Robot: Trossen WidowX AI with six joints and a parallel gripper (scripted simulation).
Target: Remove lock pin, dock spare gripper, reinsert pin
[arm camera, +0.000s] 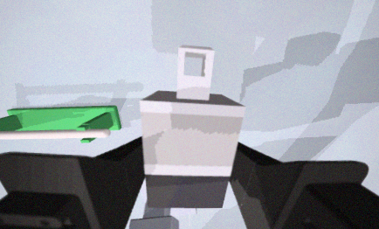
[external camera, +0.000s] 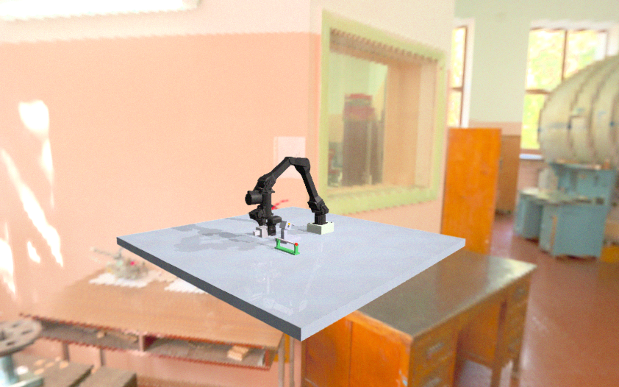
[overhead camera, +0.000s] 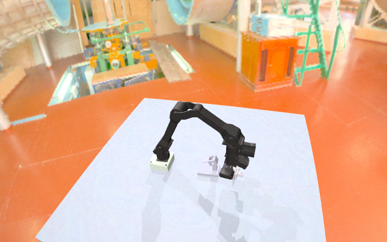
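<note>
The mount lies 100 mm behind my gripper tip and 50 mm to the left of it. Also, from my gripper tip: spare gripper 10 mm ahead, 20 mm above; green cradle 30 mm ahead, 160 mm to the left, 20 mm below.
</note>
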